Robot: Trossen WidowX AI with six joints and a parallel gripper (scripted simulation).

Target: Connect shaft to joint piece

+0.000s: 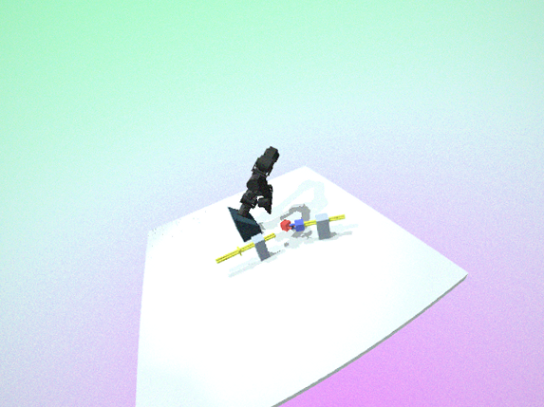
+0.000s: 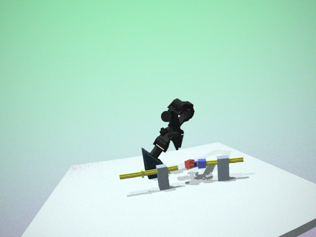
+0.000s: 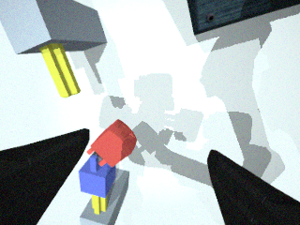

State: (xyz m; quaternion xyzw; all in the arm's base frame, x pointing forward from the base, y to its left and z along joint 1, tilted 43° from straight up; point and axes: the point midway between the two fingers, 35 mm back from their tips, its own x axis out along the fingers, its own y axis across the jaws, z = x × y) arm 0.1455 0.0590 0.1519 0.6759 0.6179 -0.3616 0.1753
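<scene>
My gripper tip is 7 cm short of the red square joint piece, 5 cm to the right of it and 7 cm above it.
</scene>
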